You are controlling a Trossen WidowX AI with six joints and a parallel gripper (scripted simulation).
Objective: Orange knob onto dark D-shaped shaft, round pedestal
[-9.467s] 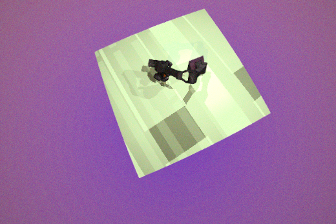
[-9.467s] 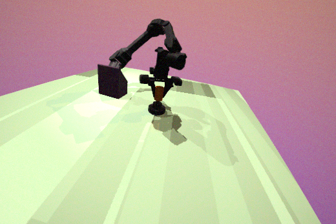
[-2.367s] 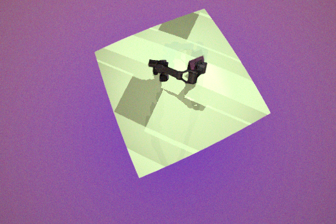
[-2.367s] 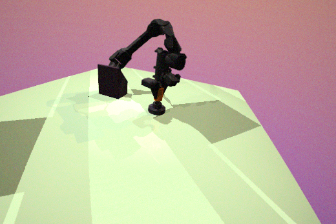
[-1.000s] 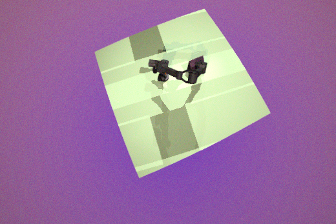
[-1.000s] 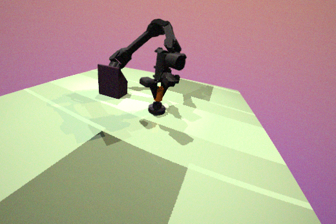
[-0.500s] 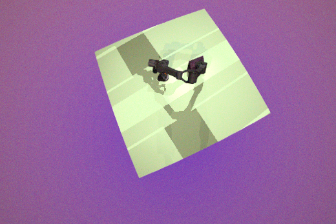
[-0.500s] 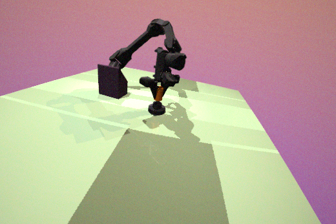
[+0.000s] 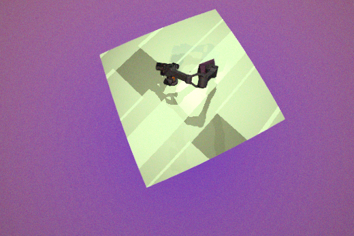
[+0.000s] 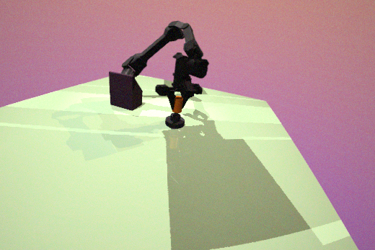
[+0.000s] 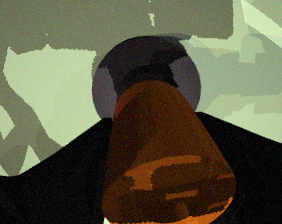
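Right now the orange knob is 2 cm above my gripper tip. From my gripper tip the other things lie so: dark round pedestal 4 cm below.
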